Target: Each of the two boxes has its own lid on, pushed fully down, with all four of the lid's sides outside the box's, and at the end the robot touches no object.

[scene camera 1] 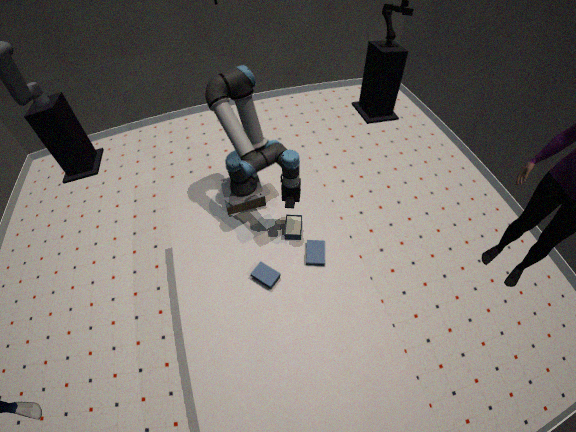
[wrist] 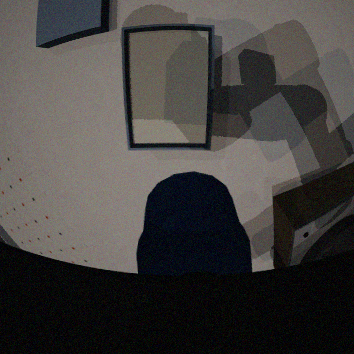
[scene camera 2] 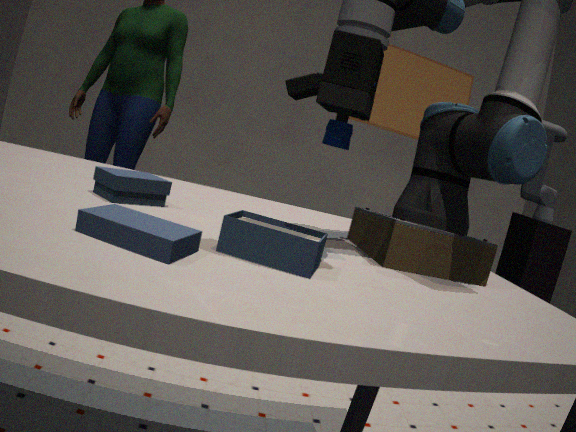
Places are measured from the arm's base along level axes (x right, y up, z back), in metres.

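Pixels of known places: hand at its tool point: (wrist: 189, 211) (scene camera 2: 335, 146); arm's base at its link origin: (scene camera 1: 243, 186) (wrist: 329, 247) (scene camera 2: 429, 226).
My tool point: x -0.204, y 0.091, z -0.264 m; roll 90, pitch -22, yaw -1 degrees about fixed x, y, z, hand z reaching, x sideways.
Ahead of a thing's pixels: the offset from my tool point to its top centre.
An open box {dx +0.003, dy -0.118, dz -0.047 m} (scene camera 1: 293, 237) (scene camera 2: 270, 251) (wrist: 211, 90) stands upright without a lid near the robot's base; its light inside shows. A loose blue-grey lid {dx -0.062, dy -0.139, dz -0.220 m} (scene camera 1: 315, 252) (scene camera 2: 137, 225) (wrist: 72, 20) lies flat, top up, beside it and apart from it. The second box {dx +0.206, dy -0.123, dz -0.279 m} (scene camera 2: 137, 198) carries its lid {dx +0.207, dy -0.120, dz -0.279 m} (scene camera 1: 265, 274) (scene camera 2: 132, 176); part of the box's walls shows below the lid's edge. I cannot tell whether that lid is fully down. My suction gripper (scene camera 1: 290, 203) (scene camera 2: 338, 135) (wrist: 194, 225) is off and holds nothing. It hangs well above the table, close to the open box, touching no object.
The robot's base block (scene camera 1: 246, 204) (scene camera 2: 417, 250) (wrist: 283, 235) stands beside the open box. The table's front edge (scene camera 2: 280, 347) runs below the objects. Dark pedestals (scene camera 1: 382, 75) (scene camera 1: 62, 135) and people (scene camera 1: 555, 195) (scene camera 2: 135, 75) stand farther off. Arm shadows fall beside the open box.
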